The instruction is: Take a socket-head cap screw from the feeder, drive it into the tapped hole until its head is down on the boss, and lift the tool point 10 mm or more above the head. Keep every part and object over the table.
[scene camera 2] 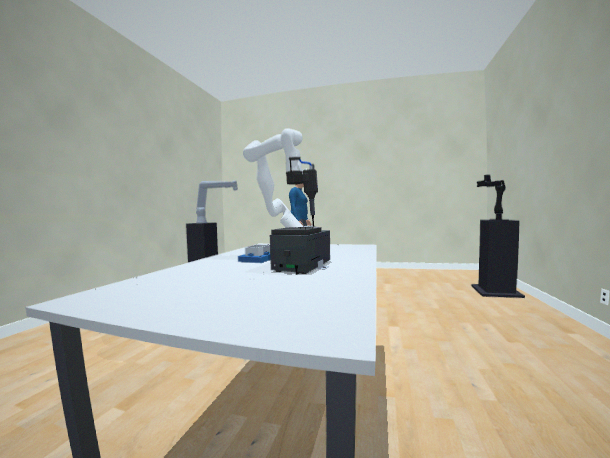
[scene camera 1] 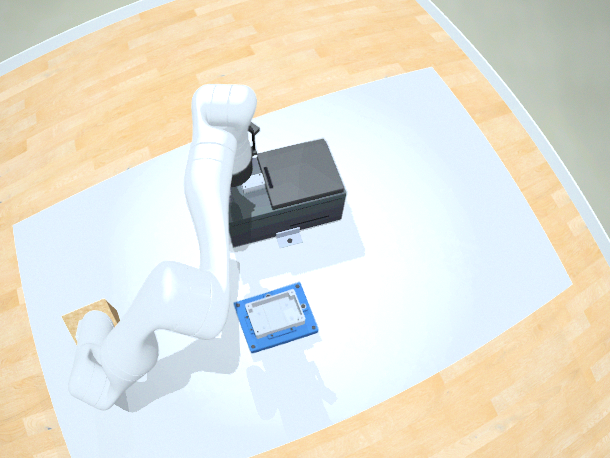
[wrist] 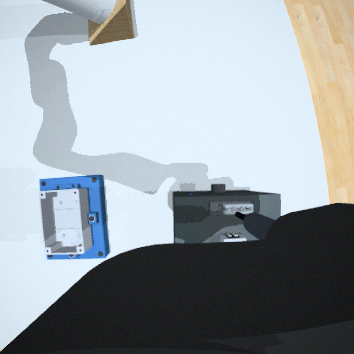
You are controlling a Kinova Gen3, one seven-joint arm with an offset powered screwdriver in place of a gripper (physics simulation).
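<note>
The black screwdriver (scene camera 2: pixel 313 220) (wrist: pixel 241 216) is my tool and has no fingers. Its thin bit points down, with the tip at the near-arm end of the dark screw feeder (scene camera 1: pixel 305 170) (scene camera 2: pixel 292 247) (wrist: pixel 190 227). In the wrist view the tip overlaps the edge of a pale pickup plate (wrist: pixel 234 207) on the feeder; the height gap is too small to tell. Whether a screw is on the bit cannot be made out. A light grey open housing (scene camera 1: pixel 272 328) (scene camera 2: pixel 257 250) (wrist: pixel 86 220) sits on a blue fixture (scene camera 1: pixel 311 320) (scene camera 2: pixel 253 259) (wrist: pixel 102 200). The tapped hole cannot be singled out.
A small bracket (scene camera 1: pixel 290 241) stands at the feeder's side. The arm's base is on a wooden block (scene camera 1: pixel 75 317) (wrist: pixel 117 27). A person in blue (scene camera 2: pixel 298 200) is behind the arm, and two other arms stand on black pedestals (scene camera 2: pixel 201 240) (scene camera 2: pixel 499 255).
</note>
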